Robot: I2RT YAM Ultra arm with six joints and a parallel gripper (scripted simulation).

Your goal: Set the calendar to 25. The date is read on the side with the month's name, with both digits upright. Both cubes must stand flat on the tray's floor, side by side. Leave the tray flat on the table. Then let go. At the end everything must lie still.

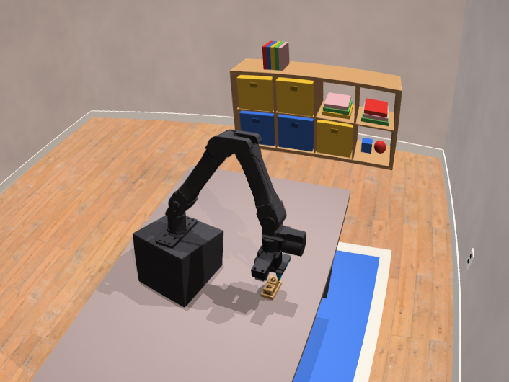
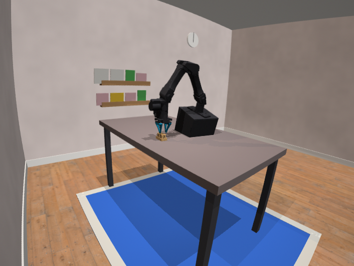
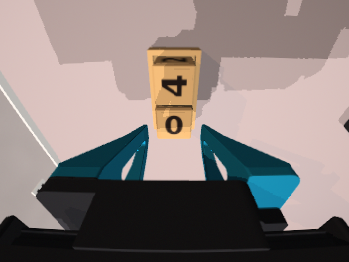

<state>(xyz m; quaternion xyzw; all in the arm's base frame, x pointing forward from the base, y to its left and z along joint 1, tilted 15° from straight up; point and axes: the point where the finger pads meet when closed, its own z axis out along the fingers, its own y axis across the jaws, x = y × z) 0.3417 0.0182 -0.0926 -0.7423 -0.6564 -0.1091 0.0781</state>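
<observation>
Now: the wooden digit cube 30 mm below my hand. Also, from my hand: tray: 50 mm below, 20 mm to the right.
</observation>
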